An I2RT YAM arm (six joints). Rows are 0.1 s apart.
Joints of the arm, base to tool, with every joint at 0 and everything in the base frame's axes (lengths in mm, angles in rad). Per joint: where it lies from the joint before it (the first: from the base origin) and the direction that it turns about. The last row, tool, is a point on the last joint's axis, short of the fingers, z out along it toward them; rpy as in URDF.
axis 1: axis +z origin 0 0 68
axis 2: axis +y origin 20 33.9 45.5
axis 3: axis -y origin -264 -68.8 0
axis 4: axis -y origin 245 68.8 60
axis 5: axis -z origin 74 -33.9 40.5
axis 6: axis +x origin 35.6 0 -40.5
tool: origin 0 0 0 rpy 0 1.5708 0
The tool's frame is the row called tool.
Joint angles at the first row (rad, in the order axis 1, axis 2, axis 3, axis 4, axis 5, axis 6):
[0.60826, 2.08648, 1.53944, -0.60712, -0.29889, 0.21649]
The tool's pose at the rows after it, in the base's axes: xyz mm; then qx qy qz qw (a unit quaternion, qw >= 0):
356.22 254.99 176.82 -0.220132 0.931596 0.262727 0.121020
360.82 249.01 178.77 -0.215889 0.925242 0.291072 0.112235
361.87 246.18 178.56 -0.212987 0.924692 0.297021 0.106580
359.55 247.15 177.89 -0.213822 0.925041 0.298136 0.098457
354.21 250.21 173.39 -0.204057 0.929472 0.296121 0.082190
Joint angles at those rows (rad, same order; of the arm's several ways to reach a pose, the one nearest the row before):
[0.58956, 2.08534, 1.56423, -0.60863, -0.40074, 0.21648]
[0.56743, 2.08535, 1.56768, -0.60750, -0.46788, 0.21686]
[0.55942, 2.08573, 1.56768, -0.61437, -0.48543, 0.21685]
[0.56364, 2.08574, 1.56692, -0.62695, -0.49229, 0.21764]
[0.57622, 2.08800, 1.55585, -0.63650, -0.49191, 0.24624]

